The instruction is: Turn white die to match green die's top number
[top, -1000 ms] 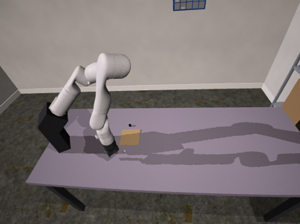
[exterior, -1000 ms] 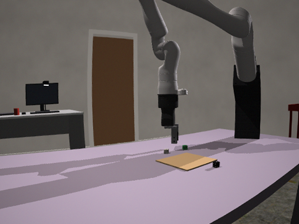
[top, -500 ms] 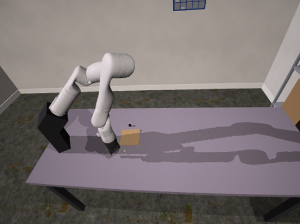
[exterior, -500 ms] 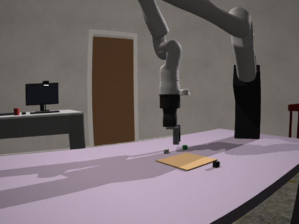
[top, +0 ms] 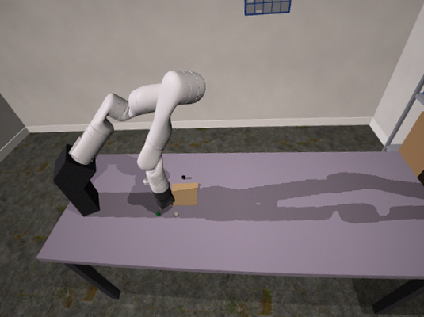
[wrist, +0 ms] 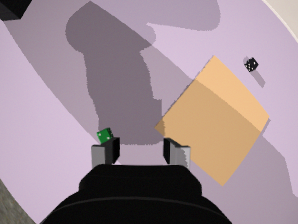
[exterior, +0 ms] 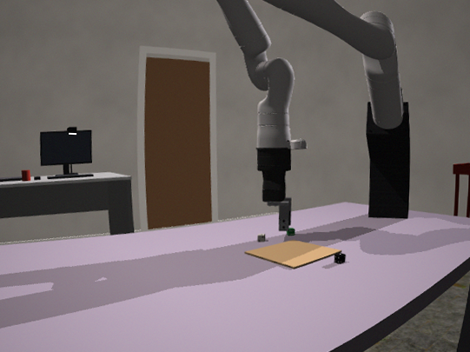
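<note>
My hand is 30 mm short of the tan mat, 110 mm to the right of it and 40 mm above it. Round my hand: green die: 30 mm behind, 40 mm to the right, 40 mm below; black die: 20 mm behind, 210 mm to the left, 40 mm below; white die: 50 mm ahead, 10 mm to the right, 40 mm below.
</note>
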